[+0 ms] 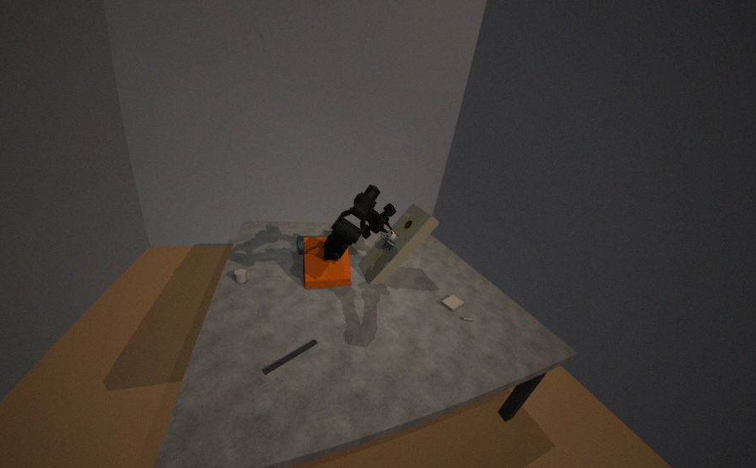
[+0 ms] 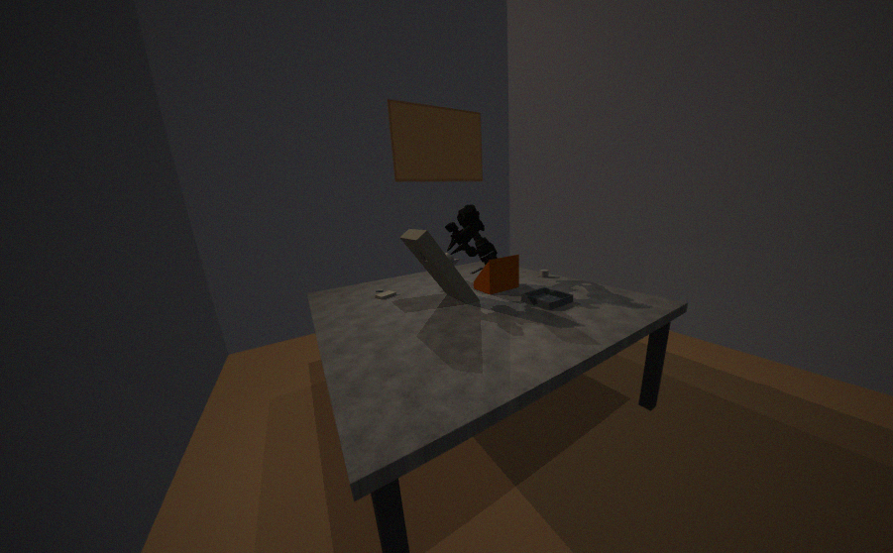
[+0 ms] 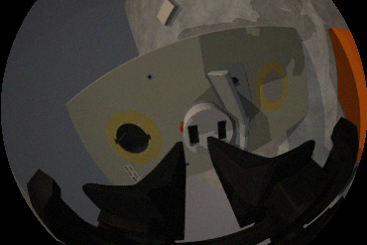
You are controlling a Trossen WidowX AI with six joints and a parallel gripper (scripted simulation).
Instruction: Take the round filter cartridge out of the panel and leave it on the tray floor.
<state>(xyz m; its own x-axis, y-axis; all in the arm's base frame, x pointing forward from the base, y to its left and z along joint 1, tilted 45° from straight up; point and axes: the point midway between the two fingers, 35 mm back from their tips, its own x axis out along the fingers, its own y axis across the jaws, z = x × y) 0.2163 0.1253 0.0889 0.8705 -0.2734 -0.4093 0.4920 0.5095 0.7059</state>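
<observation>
The round filter cartridge is 1 cm ahead of my gripper tip and 3 cm below it. Round my gripper tip: pale pad (26 cm ahead, 25 cm to the right, 22 cm below); service panel (5 cm ahead, 5 cm below); narrow pale ledge (7 cm below).
</observation>
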